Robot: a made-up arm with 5 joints.
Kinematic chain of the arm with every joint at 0, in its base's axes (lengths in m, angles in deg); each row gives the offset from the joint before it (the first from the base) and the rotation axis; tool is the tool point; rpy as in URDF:
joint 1: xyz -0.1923 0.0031 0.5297 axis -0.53 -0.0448 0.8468
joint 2: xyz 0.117 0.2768 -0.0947 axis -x
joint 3: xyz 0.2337 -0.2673 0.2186 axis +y
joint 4: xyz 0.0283 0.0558 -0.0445 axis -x
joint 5: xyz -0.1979 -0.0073 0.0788 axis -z
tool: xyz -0.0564 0.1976 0.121 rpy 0 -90 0
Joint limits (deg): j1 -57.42..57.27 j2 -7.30..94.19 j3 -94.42..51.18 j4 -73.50..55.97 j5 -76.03..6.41
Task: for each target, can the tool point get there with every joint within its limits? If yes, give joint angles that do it. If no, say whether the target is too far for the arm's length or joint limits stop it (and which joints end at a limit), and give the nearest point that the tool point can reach.
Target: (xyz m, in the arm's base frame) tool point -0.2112 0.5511 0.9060
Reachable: yes | joints 6.52 66.24 18.76 -60.90 -57.57
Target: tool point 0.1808 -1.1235 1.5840
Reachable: no: too far | nearest point 0.0929 -0.3728 1.0036 | short by 0.953 m
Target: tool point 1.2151 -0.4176 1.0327
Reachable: no: too far | nearest point 0.5900 0.0249 0.9579 | short by 0.770 m
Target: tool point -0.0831 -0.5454 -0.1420
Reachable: no: joint limits stop it (at a limit: joint 1, joint 3, joint 4, joint 5) | nearest point 0.0013 -0.2327 0.1782 | short by 0.455 m
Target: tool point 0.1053 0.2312 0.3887
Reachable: yes | joints -10.11 56.90 -68.35 45.17 -18.54
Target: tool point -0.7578 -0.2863 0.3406
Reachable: no: joint limits stop it (at a limit: joint 1, joint 2, joint 4, joint 5) | nearest point -0.3425 -0.1217 0.5661 | short by 0.500 m
